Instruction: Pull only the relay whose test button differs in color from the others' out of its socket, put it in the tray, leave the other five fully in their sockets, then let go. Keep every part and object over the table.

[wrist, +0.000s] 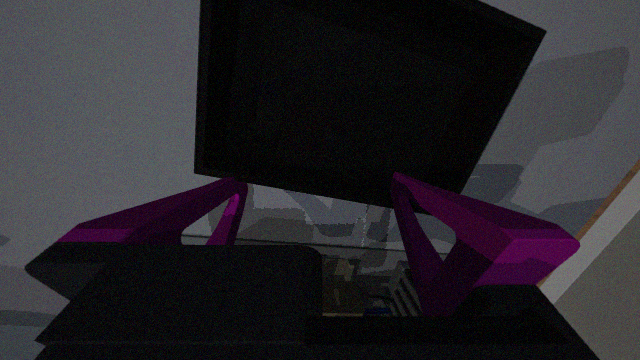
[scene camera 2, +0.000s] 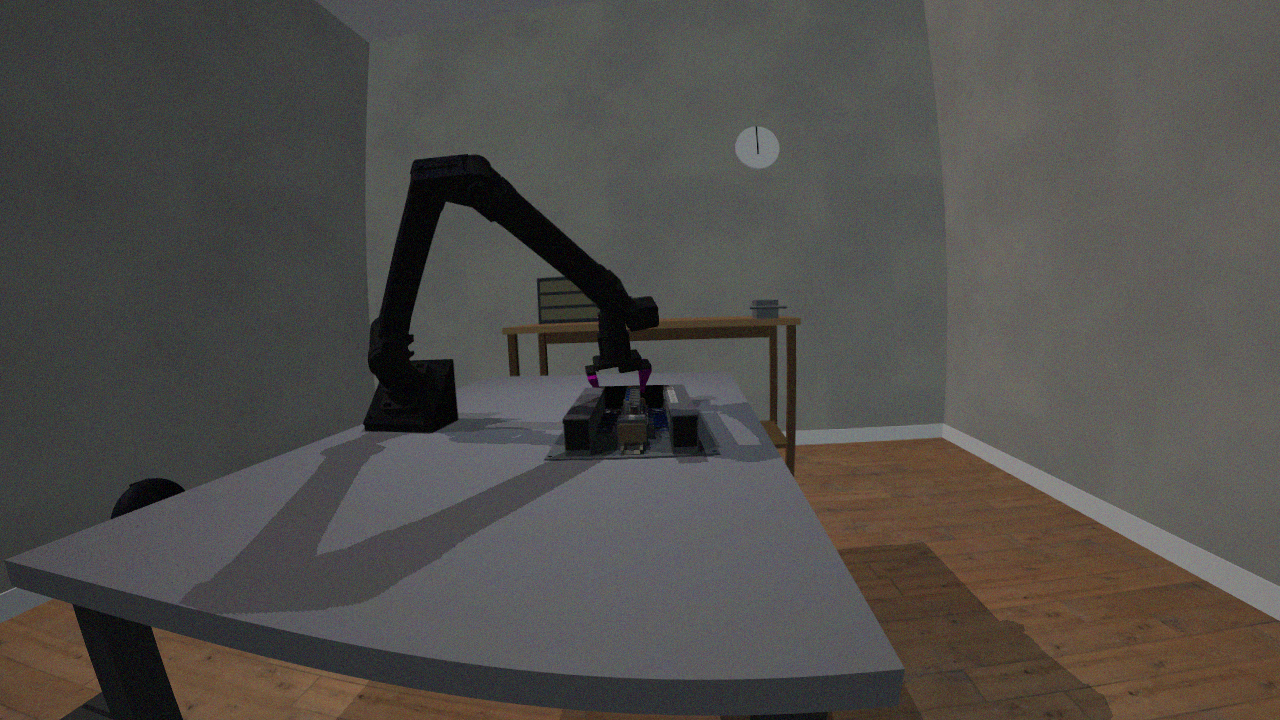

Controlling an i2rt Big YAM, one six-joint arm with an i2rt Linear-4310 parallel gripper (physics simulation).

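Seen in the pictures: gripper, fingertip midpoint: (wrist: 319,180) (scene camera 2: 621,398); arm's base at its link origin: (scene camera 2: 407,389).
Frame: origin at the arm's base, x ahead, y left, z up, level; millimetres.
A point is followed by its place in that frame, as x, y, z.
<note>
My gripper (scene camera 2: 618,385) @(447, 157, -56) (wrist: 319,180) @(447, 157, -56) is open, its magenta fingers wide apart with nothing between them. It hangs pointing down over the far part of the relay panel. The black tray (wrist: 325,100) @(443, 206, -77) lies beyond the fingertips in the wrist view, its near edge by them. The panel's grey base plate (scene camera 2: 581,454) @(418, -223, -74) lies on the table. A row of parts (scene camera 2: 632,431) @(494, -175, -51) stands in its middle; part of this row (wrist: 342,295) @(490, 59, -55) shows dimly between the fingers. Single relays and their test button colors cannot be told apart; the gripper body hides much of the panel in the wrist view.
Two tall dark wiring ducts (scene camera 2: 583,422) @(424, -222, -23) (scene camera 2: 682,422) @(574, -216, -28) flank the row; a slotted light duct (wrist: 404,292) @(546, 67, -55) shows by the right finger. Blue wires lie beside the row. The grey table (scene camera 2: 537,555) @(427, -538, -80) has its right edge near the panel. A wooden bench (scene camera 2: 707,332) stands behind.
</note>
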